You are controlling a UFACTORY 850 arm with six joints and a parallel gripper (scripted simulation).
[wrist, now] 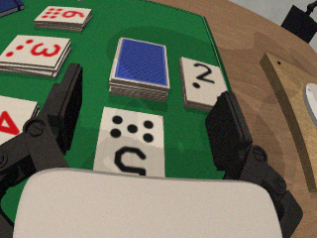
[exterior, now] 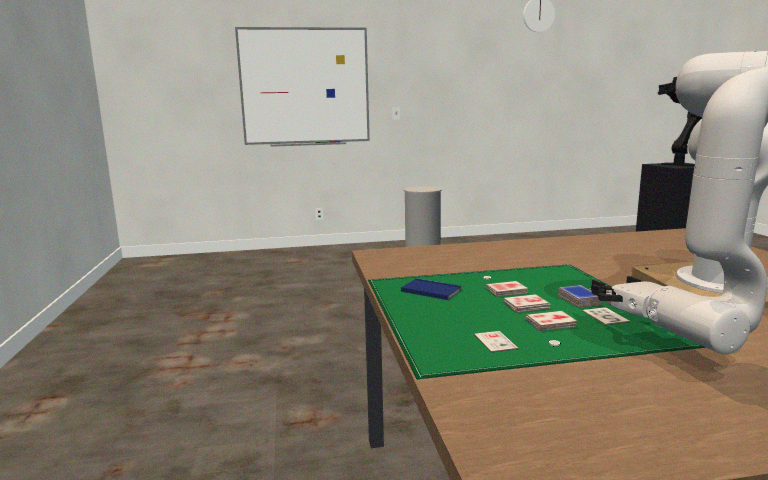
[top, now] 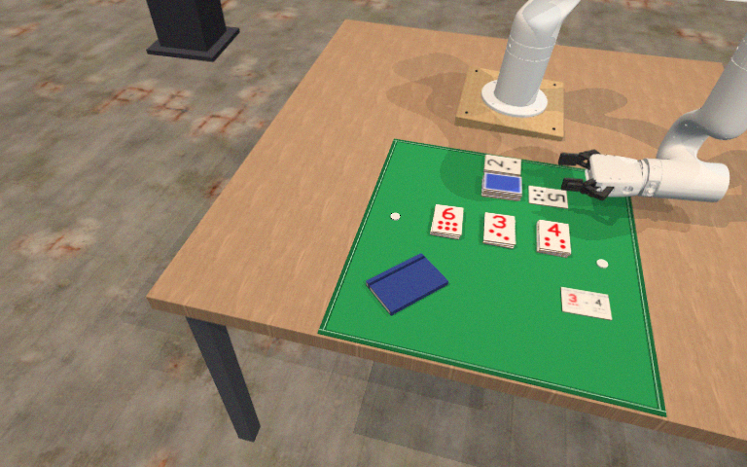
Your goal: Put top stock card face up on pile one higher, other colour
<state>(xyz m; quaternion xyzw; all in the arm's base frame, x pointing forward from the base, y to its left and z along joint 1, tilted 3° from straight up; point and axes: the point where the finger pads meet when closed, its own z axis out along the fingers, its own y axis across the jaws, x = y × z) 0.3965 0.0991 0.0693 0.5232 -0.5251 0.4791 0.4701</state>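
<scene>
The black 5 card is 20 mm to the right of my hand and 80 mm below it. Also, from my hand: green card cloth (180 mm ahead, 140 mm to the right, 100 mm below); then small reference card (310 mm ahead, 40 mm to the left, 80 mm below); then black 2 (90 mm behind, 130 mm to the right, 70 mm below).
</scene>
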